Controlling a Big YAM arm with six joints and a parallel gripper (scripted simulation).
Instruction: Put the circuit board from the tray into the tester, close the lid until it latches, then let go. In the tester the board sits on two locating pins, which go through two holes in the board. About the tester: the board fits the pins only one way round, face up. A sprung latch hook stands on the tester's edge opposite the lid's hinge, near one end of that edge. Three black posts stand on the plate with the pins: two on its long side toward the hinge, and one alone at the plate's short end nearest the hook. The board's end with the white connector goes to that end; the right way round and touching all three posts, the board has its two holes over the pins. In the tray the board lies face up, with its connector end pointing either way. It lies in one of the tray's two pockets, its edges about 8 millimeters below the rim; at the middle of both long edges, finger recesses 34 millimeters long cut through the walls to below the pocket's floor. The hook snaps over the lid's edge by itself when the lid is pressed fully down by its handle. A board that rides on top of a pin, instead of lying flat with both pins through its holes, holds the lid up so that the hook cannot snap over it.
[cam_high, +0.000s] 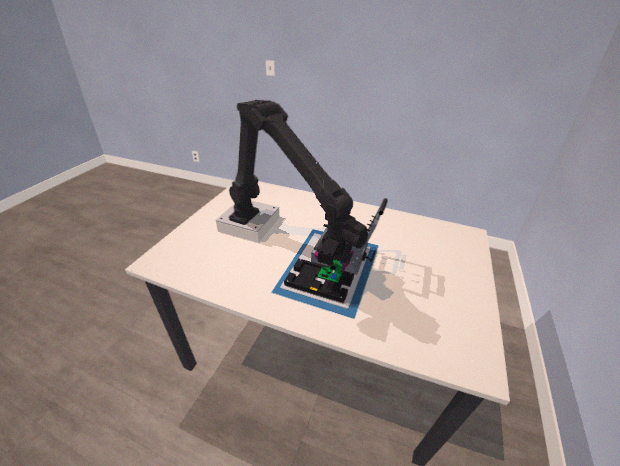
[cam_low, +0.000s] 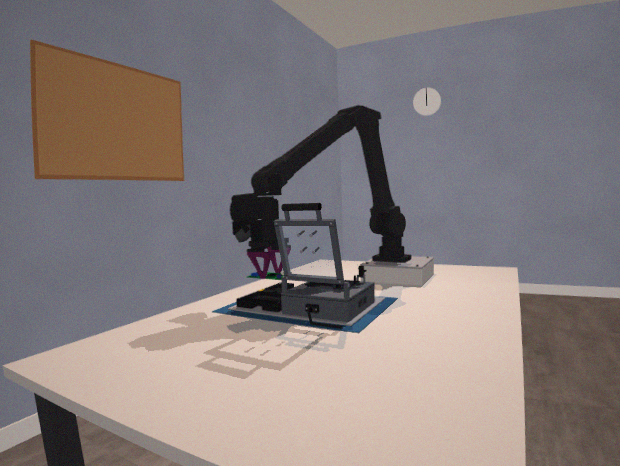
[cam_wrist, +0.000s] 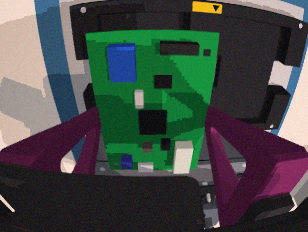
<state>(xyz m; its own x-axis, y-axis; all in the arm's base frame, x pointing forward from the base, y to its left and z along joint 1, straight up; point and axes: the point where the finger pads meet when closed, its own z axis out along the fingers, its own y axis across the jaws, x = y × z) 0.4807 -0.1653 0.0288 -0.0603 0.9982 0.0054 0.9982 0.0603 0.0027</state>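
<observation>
My gripper is now 220 mm to the right of the small latch hook and 110 mm past it. Round my hand: clear lid (170 mm to the left, 90 mm above, 80 mm ahead); green circuit board (right at my hand).
</observation>
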